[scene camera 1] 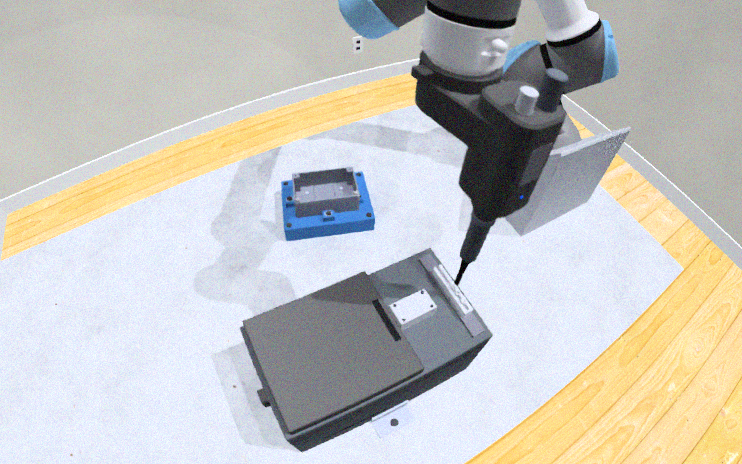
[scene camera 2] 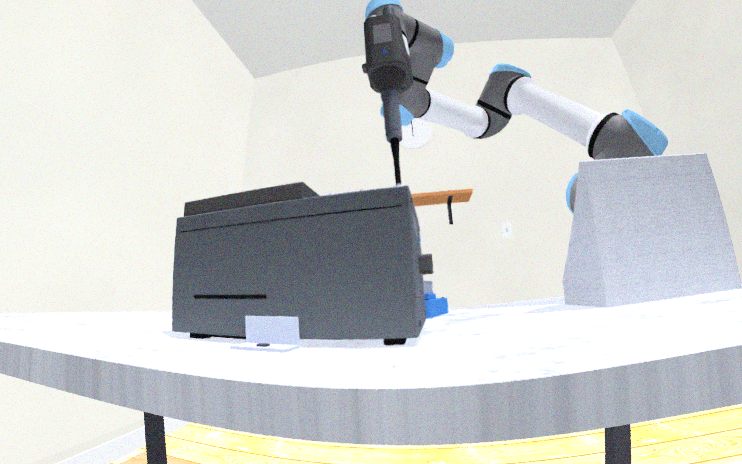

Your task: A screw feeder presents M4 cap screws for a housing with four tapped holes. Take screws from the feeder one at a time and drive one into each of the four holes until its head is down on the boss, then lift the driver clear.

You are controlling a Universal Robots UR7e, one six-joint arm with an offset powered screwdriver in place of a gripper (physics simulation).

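My gripper, a black powered screwdriver (scene camera 1: pixel 456 281) (scene camera 2: pixel 398 183), points down with its thin bit tip at the far-right edge of the screw feeder (scene camera 1: pixel 328 339) (scene camera 2: pixel 295 262), beside the light slotted rail (scene camera 1: pixel 453 290). In scene camera 2 the tip meets the feeder's top edge, and its very end is hard to see. Whether a screw is on the bit cannot be told. The grey open-topped housing (scene camera 1: pixel 327 206) (scene camera 2: pixel 428 287) sits in the blue fixture (scene camera 1: pixel 328 227) (scene camera 2: pixel 436 307) behind the feeder. Its corner bosses show in scene camera 1, too small to tell whether screw heads sit on them.
A tall light-grey pedestal (scene camera 1: pixel 574 188) (scene camera 2: pixel 667 229) stands at the right, by the arm's base. A small white bracket (scene camera 1: pixel 385 426) (scene camera 2: pixel 271 328) stands at the feeder's near side. A white plate with small dark holes (scene camera 1: pixel 413 306) lies on the feeder's top. An orange shelf (scene camera 2: pixel 443 197) shows behind.
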